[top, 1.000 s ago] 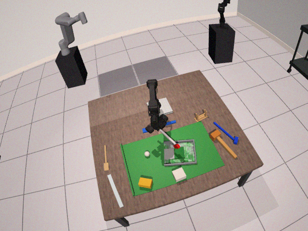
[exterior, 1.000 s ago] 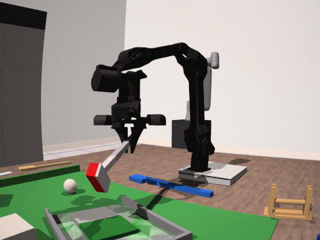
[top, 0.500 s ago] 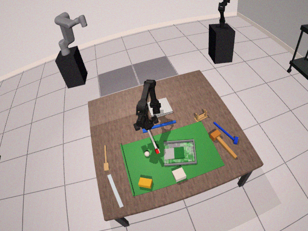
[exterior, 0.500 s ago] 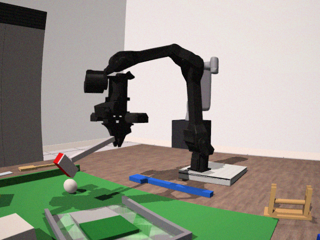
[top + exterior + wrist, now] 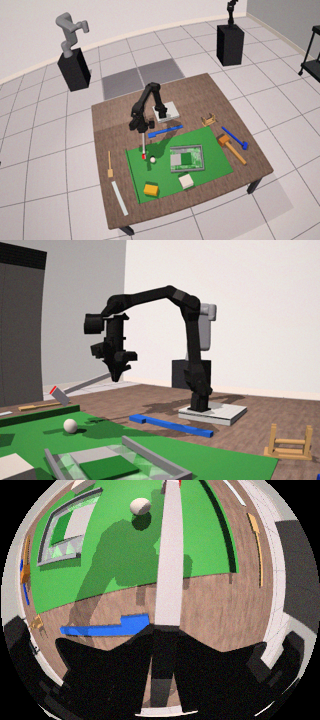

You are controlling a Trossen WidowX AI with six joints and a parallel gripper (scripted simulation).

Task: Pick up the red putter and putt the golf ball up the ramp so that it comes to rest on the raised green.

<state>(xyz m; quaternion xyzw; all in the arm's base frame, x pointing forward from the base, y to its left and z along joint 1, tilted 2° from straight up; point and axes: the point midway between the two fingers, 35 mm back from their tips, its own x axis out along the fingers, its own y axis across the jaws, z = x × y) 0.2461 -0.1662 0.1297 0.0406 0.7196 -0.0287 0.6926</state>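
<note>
Now: gripper tip 90 mm short of the red putter. The rest, counted from my gripper tip: white golf ball 190 mm ahead, 30 mm to the left, 110 mm below; wooden paddle 180 mm ahead, 320 mm to the right, 130 mm below; orange block 440 mm ahead, 110 mm below.
</note>
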